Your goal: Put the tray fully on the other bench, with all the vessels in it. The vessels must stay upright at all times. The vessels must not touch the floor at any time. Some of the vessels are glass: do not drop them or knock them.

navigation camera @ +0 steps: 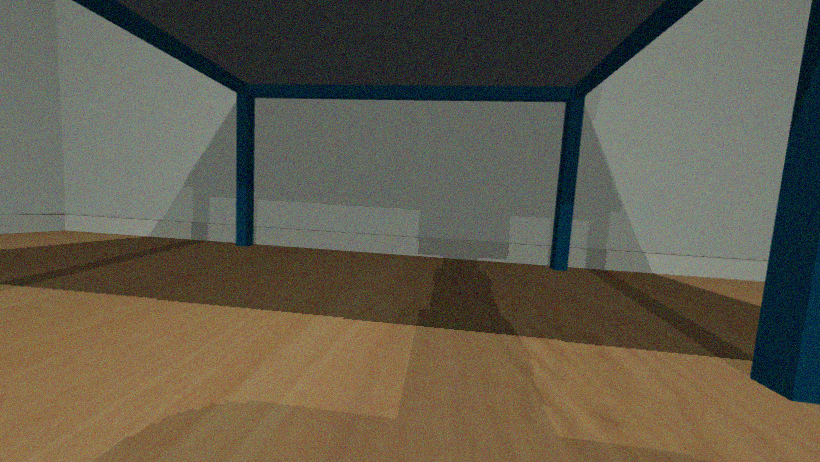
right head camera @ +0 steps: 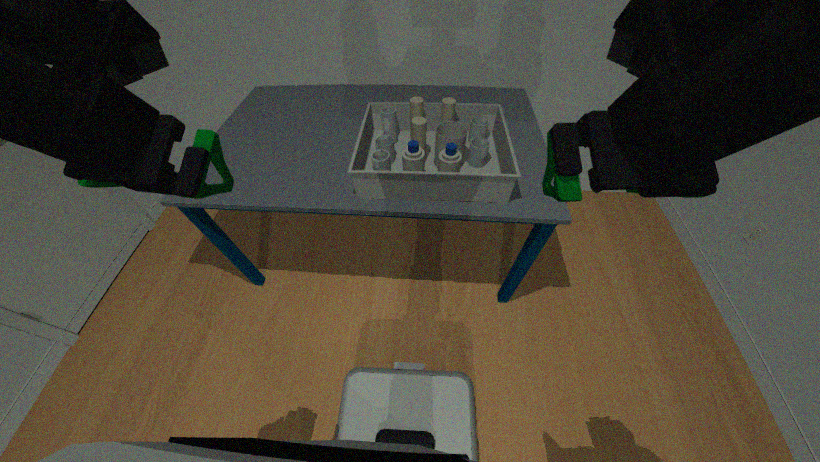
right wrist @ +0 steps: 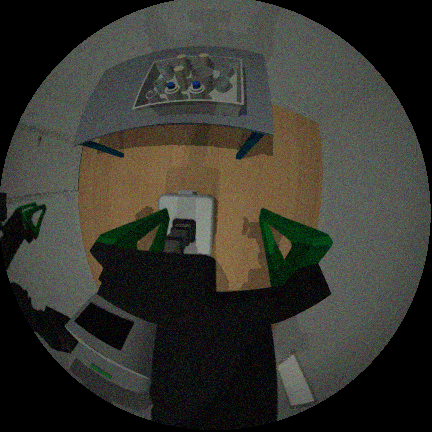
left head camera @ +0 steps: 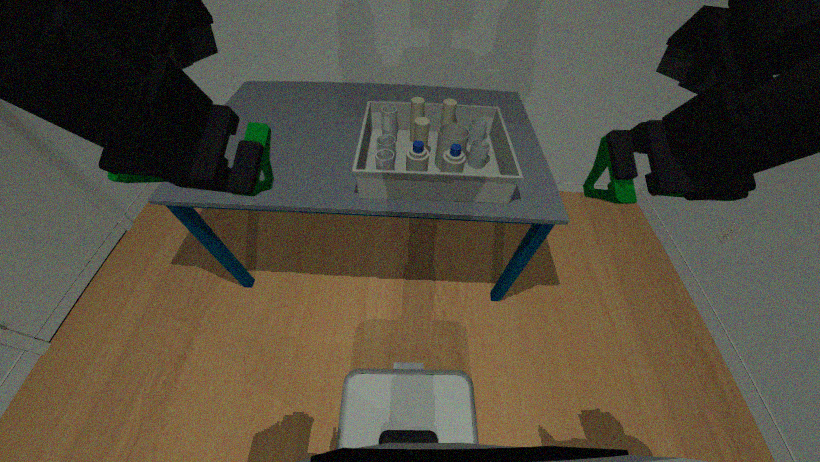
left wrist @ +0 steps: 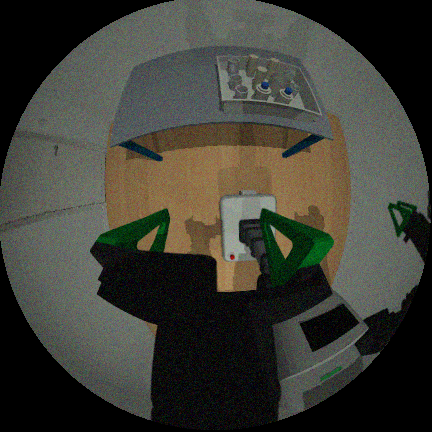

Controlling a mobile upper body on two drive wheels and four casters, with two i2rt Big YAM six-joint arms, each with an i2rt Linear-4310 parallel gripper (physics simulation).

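Places are measured from the left arm's base along level axes (x ahead, y left, z up), in centimetres.
Pixels of known places: left gripper, fingertip midpoint: (right head camera: 196,182) (right wrist: 40,204) (left head camera: 230,179) (left wrist: 214,213); right gripper, fingertip midpoint: (right head camera: 585,187) (right wrist: 213,212) (left head camera: 621,190) (left wrist: 392,203).
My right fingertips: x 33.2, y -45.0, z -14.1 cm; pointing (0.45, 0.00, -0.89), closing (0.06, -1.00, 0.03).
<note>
For each thing: its middle in the pictures, then the offset to it from my right fingertips. "spot": a spot on its surface instead. Level surfaces: height alone.
- pale open tray at the middle of its body: (right head camera: 433,148) (left head camera: 434,148) (right wrist: 191,81) (left wrist: 266,83) dy +15.2, dx +65.3, dz -44.1 cm
- grey bench at its surface level: dz -50.6 cm
- leg at a spot on its surface: (navigation camera: 789,229) spot: dy -24.5, dx +43.0, dz -104.5 cm
- wooden floor at its surface level: dz -126.9 cm
A pale open tray (left head camera: 436,188) (right head camera: 433,187) (left wrist: 250,108) (right wrist: 200,108) stands on the grey bench (left head camera: 309,143) (right head camera: 292,143) (left wrist: 170,95) (right wrist: 115,100), right of its middle in the head views. Two white bottles with blue caps (left head camera: 417,160) (left head camera: 453,163) (right head camera: 413,162) (right head camera: 449,162) stand upright at its front. Three tan-topped vessels (left head camera: 417,109) (left head camera: 449,111) (left head camera: 421,129) and several clear ones (left head camera: 389,121) (left head camera: 477,153) also look upright; some overlap. My left gripper (left wrist: 214,213) is open and empty, out before the bench's left part. My right gripper (right wrist: 213,212) is open and empty, near its right end. The other bench does not show.
The bench has blue legs (left head camera: 212,246) (left head camera: 522,261) (navigation camera: 245,172) (navigation camera: 568,183); one leg (navigation camera: 789,229) is close at the right in the navigation view. A wall stands behind the bench. My white base (left head camera: 367,407) (right head camera: 367,407) is on the wooden floor (left head camera: 286,332) before the bench.
</note>
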